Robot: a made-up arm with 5 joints.
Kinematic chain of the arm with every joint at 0, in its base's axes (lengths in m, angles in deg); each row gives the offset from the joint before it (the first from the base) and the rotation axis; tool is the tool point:
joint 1: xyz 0 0 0.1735 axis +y
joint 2: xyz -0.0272 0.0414 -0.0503 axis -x
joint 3: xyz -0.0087 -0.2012 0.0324 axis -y
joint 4: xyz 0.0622 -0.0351 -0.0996 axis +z
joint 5: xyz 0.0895 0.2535 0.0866 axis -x
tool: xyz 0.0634 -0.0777 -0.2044
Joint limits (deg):
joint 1: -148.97..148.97
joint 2: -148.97..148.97
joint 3: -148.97..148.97
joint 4: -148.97..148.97
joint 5: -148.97..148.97
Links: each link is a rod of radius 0.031 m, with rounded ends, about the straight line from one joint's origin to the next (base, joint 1, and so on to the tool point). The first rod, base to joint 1, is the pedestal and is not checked.
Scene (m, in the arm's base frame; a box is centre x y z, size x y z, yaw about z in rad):
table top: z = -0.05
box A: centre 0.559 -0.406 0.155 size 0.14 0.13 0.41 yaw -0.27
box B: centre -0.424 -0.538 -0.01 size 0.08 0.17 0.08 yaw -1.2
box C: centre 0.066 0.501 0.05 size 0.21 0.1 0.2 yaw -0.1
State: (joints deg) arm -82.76 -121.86 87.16 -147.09 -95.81
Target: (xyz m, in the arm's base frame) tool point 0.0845 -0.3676 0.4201
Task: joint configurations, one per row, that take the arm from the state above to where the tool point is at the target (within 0.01 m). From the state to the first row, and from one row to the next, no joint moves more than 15 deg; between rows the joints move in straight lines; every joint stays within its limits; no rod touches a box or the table.
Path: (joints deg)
1: -84.58 -117.28 78.66 -134.93 -85.03
2: -86.40 -112.70 70.16 -122.77 -74.25
3: -88.22 -108.13 61.65 -110.62 -63.47
4: -90.03 -103.55 53.15 -98.46 -52.69
5: -89.76 -102.36 55.72 -86.34 -59.25
6: -89.49 -101.17 58.29 -74.23 -65.81
7: -89.22 -99.99 60.86 -62.11 -72.37
8: -88.95 -98.80 63.43 -49.99 -78.93
9: -88.68 -97.61 66.00 -37.87 -85.49

